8 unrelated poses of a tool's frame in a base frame.
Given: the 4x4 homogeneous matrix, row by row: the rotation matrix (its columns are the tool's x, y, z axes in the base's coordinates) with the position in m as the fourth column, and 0 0 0 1 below. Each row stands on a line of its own.
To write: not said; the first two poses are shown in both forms.
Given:
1:
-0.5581 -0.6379 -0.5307 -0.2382
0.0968 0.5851 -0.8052 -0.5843
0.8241 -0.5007 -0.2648 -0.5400
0 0 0 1
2:
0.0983 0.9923 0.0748 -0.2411
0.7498 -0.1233 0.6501 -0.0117
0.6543 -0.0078 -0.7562 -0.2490
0 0 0 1
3:
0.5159 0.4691 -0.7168 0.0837
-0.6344 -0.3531 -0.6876 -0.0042
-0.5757 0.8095 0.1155 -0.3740
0 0 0 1
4:
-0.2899 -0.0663 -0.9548 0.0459
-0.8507 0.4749 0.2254 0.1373
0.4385 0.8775 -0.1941 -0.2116
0 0 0 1
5:
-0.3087 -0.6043 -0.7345 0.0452
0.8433 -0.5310 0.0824 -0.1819
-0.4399 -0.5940 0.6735 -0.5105
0 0 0 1
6:
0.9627 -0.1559 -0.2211 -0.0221
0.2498 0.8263 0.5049 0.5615
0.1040 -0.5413 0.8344 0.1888
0 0 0 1
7:
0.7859 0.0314 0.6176 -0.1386
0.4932 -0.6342 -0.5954 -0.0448
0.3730 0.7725 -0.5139 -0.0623
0 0 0 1
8:
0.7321 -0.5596 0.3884 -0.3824
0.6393 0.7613 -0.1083 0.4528
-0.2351 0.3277 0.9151 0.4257
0 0 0 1
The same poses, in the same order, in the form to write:
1: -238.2 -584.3 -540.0 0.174 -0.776 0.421 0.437
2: -241.1 -11.7 -249.0 -0.703 -0.619 -0.259 0.234
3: 83.7 -4.2 -374.0 0.662 -0.062 -0.488 0.565
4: 45.9 137.3 -211.6 0.328 -0.700 -0.394 0.498
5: 45.2 -181.9 -510.5 -0.370 -0.161 0.793 0.457
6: -22.1 561.5 188.8 -0.275 -0.085 0.107 0.952
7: -138.6 -44.8 -62.3 0.856 0.153 0.289 0.399
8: -382.4 452.8 425.7 0.118 0.169 0.325 0.923
